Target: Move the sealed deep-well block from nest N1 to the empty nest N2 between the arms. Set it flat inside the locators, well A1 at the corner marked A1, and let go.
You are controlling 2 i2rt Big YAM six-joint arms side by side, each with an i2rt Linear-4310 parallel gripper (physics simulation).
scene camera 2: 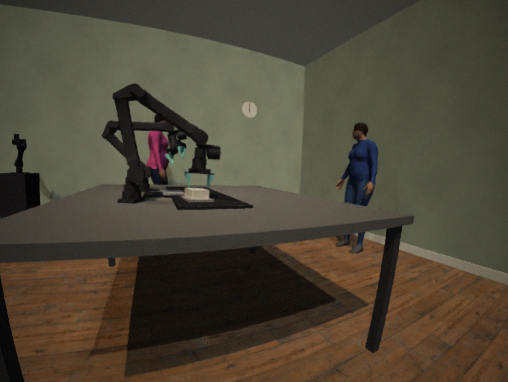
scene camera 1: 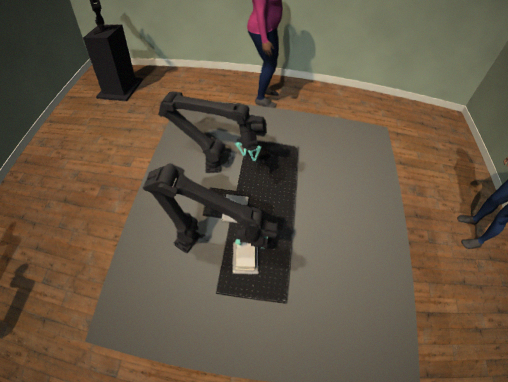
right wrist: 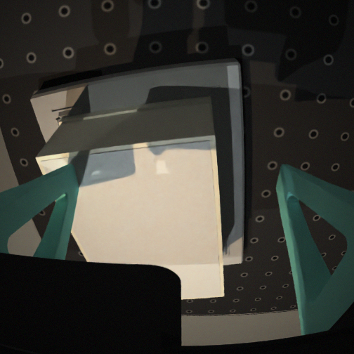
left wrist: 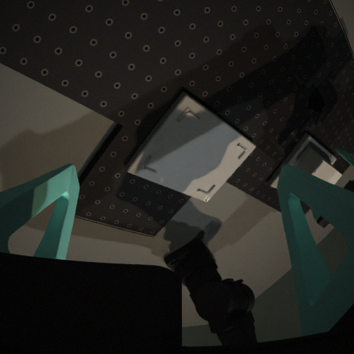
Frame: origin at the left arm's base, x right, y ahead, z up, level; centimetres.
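Where they show: left gripper, fingertip midpoint: (scene camera 2: 177,161) (scene camera 1: 249,158); right gripper, fingertip midpoint: (scene camera 2: 198,188) (scene camera 1: 250,245); left arm's base, origin of the base link: (scene camera 2: 143,190) (scene camera 1: 213,164); right arm's base, origin of the base link: (scene camera 2: 131,201) (scene camera 1: 187,240).
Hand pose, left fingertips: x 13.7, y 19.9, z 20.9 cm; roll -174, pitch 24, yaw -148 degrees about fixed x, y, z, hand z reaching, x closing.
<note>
Things, the pixels of their top centre, and the offset from my left fingertips. "pt": a spot on its surface instead. Level surfaces: height alone.
- cream sealed block, middle of its top: (scene camera 1: 245,254) (scene camera 2: 196,188) dx +45.9, dy -3.9, dz -14.2 cm
- light nest N1, surface spot: (scene camera 1: 245,272) pt dx +53.5, dy -4.3, dz -18.5 cm
- Nest N2, middle of its top: (scene camera 1: 235,207) (scene camera 2: 172,191) dx +18.0, dy -7.7, dz -18.1 cm
- black perforated board, its level: dz -19.8 cm
- grey table, its level: dz -20.9 cm
The cream sealed block (scene camera 1: 245,256) (scene camera 2: 197,193) (right wrist: 150,215) sits on light nest N1 (scene camera 1: 245,272) (right wrist: 236,130). My right gripper (scene camera 1: 251,242) (scene camera 2: 199,185) (right wrist: 177,175) is open above the block; in the right wrist view the block lies off-centre towards the left finger, which overlaps its edge. Nest N2 (scene camera 1: 236,200) (left wrist: 190,147) is empty, with four corner locators and a small mark at its lower corner in the left wrist view, too small to read. My left gripper (scene camera 1: 248,150) (scene camera 2: 176,156) (left wrist: 177,175) is open and empty, high and off to the upper side of N2.
Both nests stand on the black perforated board (scene camera 1: 267,190) (scene camera 2: 225,201) on the grey table (scene camera 1: 350,225) (scene camera 2: 300,212). The right forearm passes over part of N2 in scene camera 1. A person in pink (scene camera 1: 265,22) stands behind the table; a person in blue (scene camera 2: 361,162) stands at the right.
</note>
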